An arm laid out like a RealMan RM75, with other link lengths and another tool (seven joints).
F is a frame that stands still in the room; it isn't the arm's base.
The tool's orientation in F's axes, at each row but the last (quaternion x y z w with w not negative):
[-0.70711 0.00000 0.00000 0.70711]
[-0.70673 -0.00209 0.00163 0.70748]
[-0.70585 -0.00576 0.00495 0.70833]
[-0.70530 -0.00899 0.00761 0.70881]
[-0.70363 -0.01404 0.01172 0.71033]
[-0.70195 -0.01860 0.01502 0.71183]
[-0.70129 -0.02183 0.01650 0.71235]
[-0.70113 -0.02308 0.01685 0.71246]
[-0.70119 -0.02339 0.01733 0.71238]
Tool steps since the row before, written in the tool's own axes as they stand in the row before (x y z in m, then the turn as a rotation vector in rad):
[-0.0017 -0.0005 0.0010 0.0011 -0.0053 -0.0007]
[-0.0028 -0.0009 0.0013 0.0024 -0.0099 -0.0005]
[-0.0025 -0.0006 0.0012 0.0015 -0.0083 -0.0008]
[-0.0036 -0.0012 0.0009 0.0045 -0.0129 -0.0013]
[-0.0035 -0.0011 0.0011 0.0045 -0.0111 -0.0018]
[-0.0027 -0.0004 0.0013 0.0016 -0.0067 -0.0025]
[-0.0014 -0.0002 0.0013 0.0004 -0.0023 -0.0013]
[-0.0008 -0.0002 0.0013 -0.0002 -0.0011 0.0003]
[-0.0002 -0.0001 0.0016 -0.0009 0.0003 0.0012]
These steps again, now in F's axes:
[-0.0017 0.0010 0.0005 0.0011 -0.0007 0.0053]
[-0.0028 0.0013 0.0009 0.0024 -0.0005 0.0099]
[-0.0025 0.0012 0.0006 0.0015 -0.0008 0.0083]
[-0.0036 0.0008 0.0012 0.0045 -0.0013 0.0129]
[-0.0035 0.0010 0.0011 0.0045 -0.0017 0.0111]
[-0.0028 0.0012 0.0004 0.0017 -0.0025 0.0067]
[-0.0015 0.0012 0.0002 0.0005 -0.0013 0.0023]
[-0.0009 0.0012 0.0002 -0.0002 0.0003 0.0011]
[-0.0003 0.0016 0.0001 -0.0010 0.0012 -0.0003]

